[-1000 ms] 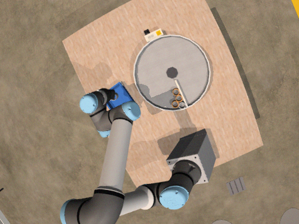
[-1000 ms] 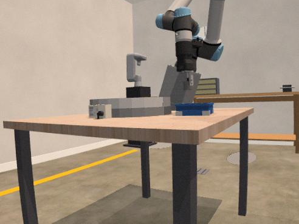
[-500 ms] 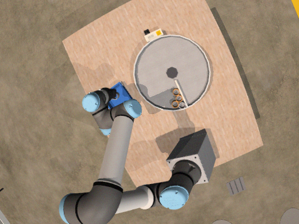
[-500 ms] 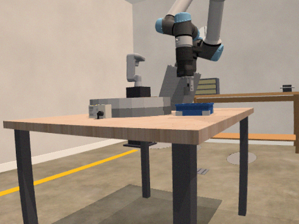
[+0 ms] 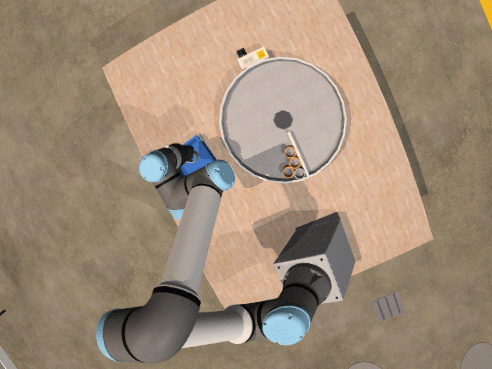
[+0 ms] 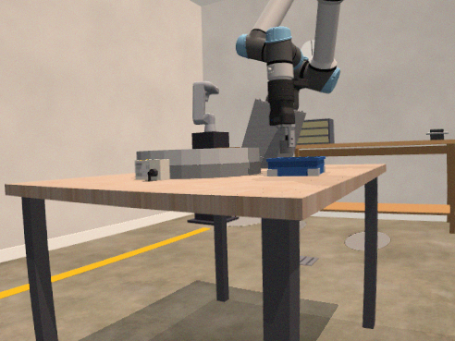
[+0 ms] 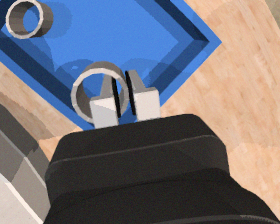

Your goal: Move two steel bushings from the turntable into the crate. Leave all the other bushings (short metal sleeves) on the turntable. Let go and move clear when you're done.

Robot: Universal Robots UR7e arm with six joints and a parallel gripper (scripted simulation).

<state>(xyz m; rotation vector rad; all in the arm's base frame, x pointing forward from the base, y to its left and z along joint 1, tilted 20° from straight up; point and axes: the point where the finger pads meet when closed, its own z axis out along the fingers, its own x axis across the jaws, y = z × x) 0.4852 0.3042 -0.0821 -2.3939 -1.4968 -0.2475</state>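
My hand is 7 cm above the blue crate and 5 cm past it. Round my hand: grey turntable 35 cm to the right, 5 cm below.
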